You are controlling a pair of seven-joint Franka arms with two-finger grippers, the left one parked.
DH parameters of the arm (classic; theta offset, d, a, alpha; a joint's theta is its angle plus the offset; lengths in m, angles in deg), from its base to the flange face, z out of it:
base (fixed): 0 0 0 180
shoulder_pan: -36.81 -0.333 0 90
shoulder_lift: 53.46 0 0 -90
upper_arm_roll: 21.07 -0.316 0.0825 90
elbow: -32.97 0 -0.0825 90
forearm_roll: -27.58 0.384 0 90
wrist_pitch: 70.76 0 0.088 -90
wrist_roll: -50.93 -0.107 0 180
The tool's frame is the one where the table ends.
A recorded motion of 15 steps. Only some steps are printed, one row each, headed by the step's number.
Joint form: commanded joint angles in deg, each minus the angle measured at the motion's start. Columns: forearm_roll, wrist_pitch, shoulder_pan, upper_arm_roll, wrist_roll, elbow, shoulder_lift.
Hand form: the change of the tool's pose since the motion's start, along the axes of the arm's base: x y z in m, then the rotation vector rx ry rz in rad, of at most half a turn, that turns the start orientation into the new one. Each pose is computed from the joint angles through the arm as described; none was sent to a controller.
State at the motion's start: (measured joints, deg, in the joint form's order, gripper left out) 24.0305 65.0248 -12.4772 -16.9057 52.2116 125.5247 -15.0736
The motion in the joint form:
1: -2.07 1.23 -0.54 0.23 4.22 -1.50 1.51
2: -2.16 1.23 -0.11 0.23 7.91 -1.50 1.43
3: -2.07 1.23 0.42 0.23 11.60 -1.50 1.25
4: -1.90 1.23 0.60 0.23 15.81 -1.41 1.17
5: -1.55 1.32 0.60 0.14 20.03 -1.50 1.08
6: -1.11 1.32 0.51 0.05 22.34 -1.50 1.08
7: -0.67 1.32 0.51 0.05 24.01 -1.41 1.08
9: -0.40 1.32 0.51 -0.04 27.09 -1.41 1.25
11: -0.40 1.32 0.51 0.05 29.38 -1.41 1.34
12: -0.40 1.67 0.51 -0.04 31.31 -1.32 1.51
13: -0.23 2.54 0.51 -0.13 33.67 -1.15 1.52
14: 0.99 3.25 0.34 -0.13 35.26 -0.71 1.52
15: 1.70 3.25 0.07 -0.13 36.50 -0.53 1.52
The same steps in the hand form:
1: 0.0017 0.0084 -0.0048 -0.0167 -0.0358 0.1064
2: 0.0056 0.0048 -0.0038 -0.0259 -0.0374 0.1636
3: 0.0104 0.0004 -0.0015 -0.0321 -0.0388 0.2170
4: 0.0118 -0.0014 -0.0013 -0.0409 -0.0371 0.2846
5: 0.0115 -0.0001 0.0007 -0.0438 -0.0376 0.3549
6: 0.0100 0.0014 0.0006 -0.0438 -0.0339 0.3926
7: 0.0097 0.0011 -0.0001 -0.0437 -0.0296 0.4165
9: 0.0088 0.0015 -0.0022 -0.0489 -0.0250 0.4680
11: 0.0094 0.0008 -0.0033 -0.0561 -0.0245 0.5064
12: 0.0086 0.0014 -0.0056 -0.0589 -0.0255 0.5415
13: 0.0082 0.0026 -0.0055 -0.0551 -0.0345 0.5825
14: 0.0059 0.0034 -0.0077 -0.0419 -0.0313 0.5995
15: 0.0029 0.0050 -0.0091 -0.0380 -0.0247 0.6174

